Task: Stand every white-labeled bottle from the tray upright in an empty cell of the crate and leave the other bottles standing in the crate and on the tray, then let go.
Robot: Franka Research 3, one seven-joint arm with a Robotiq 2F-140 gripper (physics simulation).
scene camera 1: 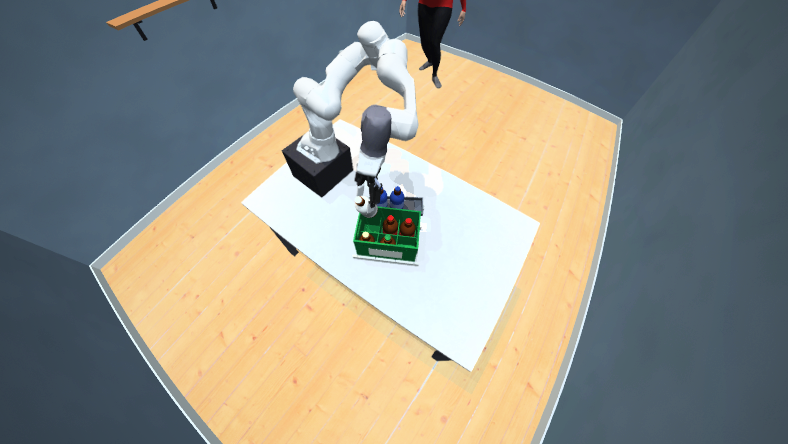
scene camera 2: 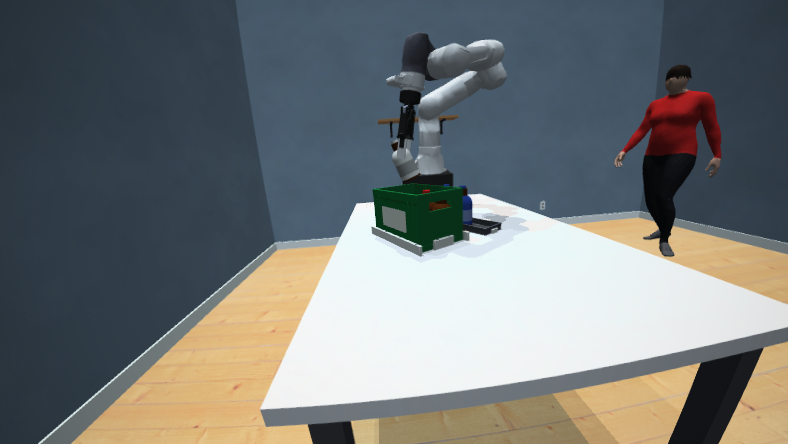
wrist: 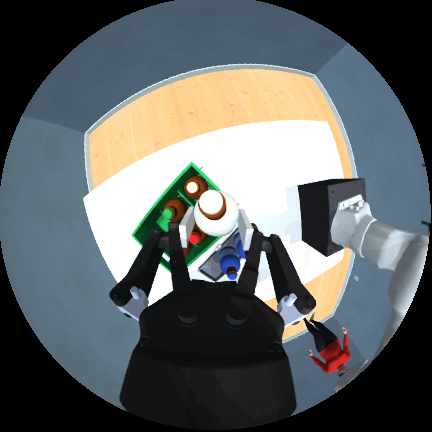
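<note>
The gripper (scene camera 1: 370, 200) (scene camera 2: 404, 145) (wrist: 216, 227) is shut on a white-labeled bottle (scene camera 1: 364, 207) (scene camera 2: 404, 164) (wrist: 222, 218). The bottle has a white cap, hangs tilted, and in scene camera 1 shows at the crate's back left corner. The green crate (scene camera 1: 405, 254) (scene camera 2: 417, 220) (wrist: 162, 199) holds brown bottles with red caps (scene camera 1: 390, 225) (scene camera 1: 408, 227), one with a cream cap (scene camera 1: 365, 236) and one with a green cap (scene camera 1: 387, 239). Its back left and front right cells look empty in scene camera 1. Blue bottles (scene camera 1: 397, 198) (wrist: 230, 260) stand on the dark tray (scene camera 1: 417, 205) (scene camera 2: 489, 226).
The tray stands directly behind the crate. Low grey strips (scene camera 1: 386, 260) (scene camera 2: 397, 241) edge the crate's base on the white table (scene camera 1: 468, 248) (scene camera 2: 496, 308). The arm's black base block (scene camera 1: 322, 176) (wrist: 325, 215) is behind, to the left. A person in red (scene camera 2: 681, 124) stands beyond the table.
</note>
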